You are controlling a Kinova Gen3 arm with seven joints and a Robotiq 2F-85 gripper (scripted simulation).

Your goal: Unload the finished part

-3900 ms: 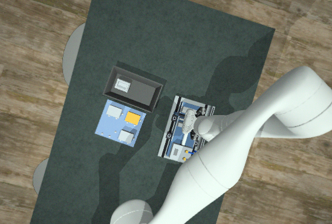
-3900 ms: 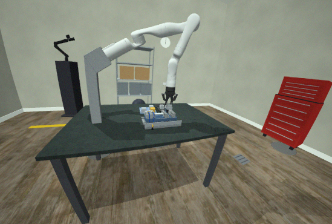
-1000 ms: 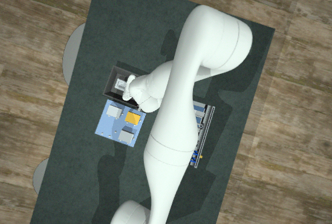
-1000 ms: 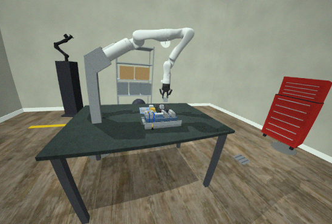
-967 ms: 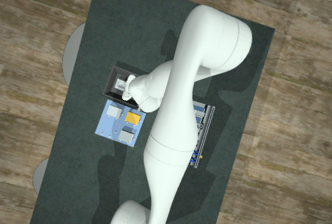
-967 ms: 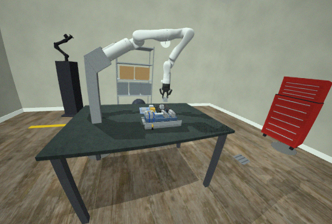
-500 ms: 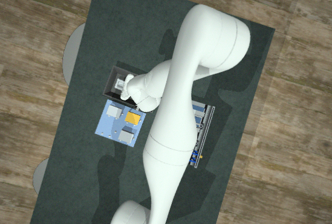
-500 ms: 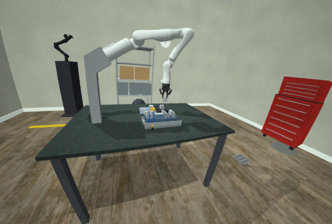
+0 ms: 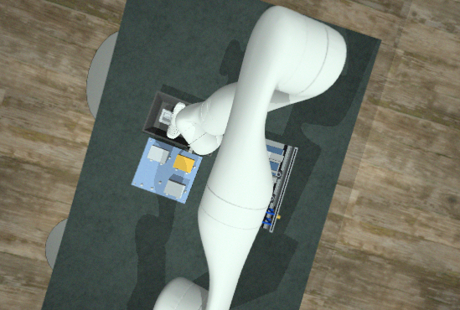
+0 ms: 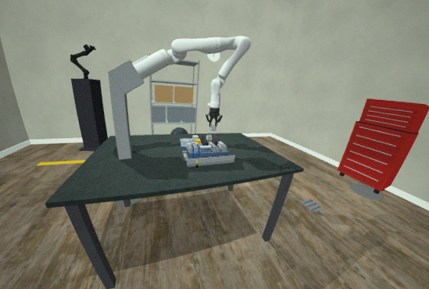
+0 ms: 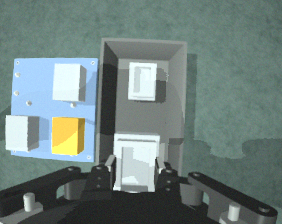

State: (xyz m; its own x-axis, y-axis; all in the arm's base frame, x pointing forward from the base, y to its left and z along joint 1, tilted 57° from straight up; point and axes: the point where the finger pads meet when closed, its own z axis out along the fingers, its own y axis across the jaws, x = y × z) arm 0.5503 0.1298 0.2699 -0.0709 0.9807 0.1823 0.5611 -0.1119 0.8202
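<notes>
The orange block is 14 cm below my hand, 12 cm behind it and 1 cm to the right of it. Also, from my hand: light blue fixture plate (17 cm behind, 16 cm below, 3 cm to the left); vise (25 cm to the right, 13 cm below, 6 cm behind).
</notes>
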